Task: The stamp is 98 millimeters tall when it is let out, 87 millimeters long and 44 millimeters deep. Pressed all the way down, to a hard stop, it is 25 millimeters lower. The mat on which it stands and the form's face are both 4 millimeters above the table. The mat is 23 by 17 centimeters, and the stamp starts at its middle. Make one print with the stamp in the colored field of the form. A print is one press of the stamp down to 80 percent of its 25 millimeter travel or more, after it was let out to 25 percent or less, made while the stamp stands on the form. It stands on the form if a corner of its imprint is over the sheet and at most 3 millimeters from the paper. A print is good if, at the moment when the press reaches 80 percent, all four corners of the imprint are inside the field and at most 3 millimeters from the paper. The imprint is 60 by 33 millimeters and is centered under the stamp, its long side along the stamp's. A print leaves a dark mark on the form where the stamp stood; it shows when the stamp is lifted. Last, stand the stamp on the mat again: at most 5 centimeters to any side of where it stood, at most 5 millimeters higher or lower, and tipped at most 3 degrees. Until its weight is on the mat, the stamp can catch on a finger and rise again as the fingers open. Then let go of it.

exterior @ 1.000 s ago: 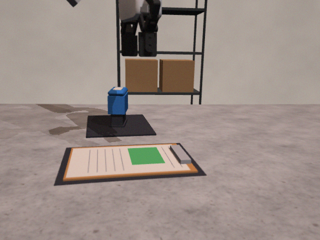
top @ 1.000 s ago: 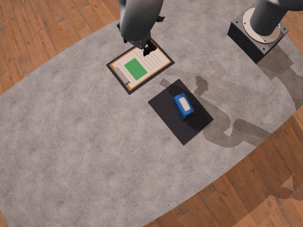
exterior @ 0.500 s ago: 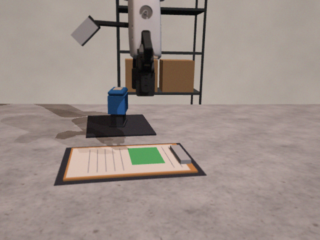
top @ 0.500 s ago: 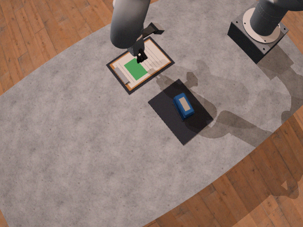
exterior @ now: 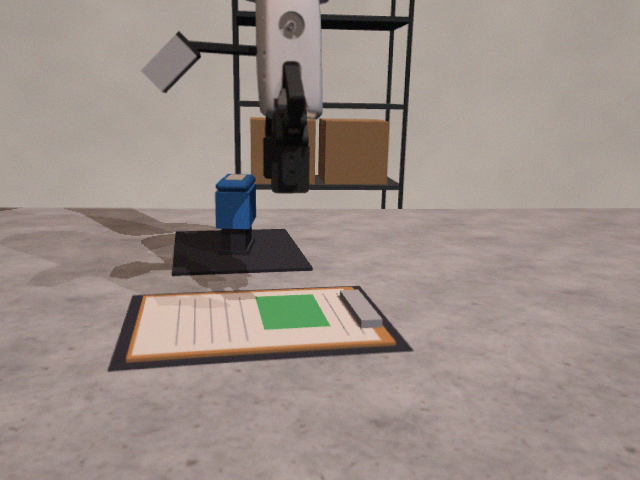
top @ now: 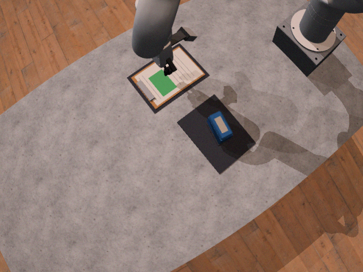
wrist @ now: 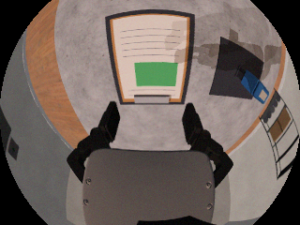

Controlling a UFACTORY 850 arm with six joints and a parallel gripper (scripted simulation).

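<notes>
Right now my hand is 280 mm to the right of the stamp and 90 mm above it. Round my hand: form 140 mm below, 10 mm behind; stamp base 280 mm to the left, 120 mm below; black mat 280 mm to the left, 140 mm below.
</notes>
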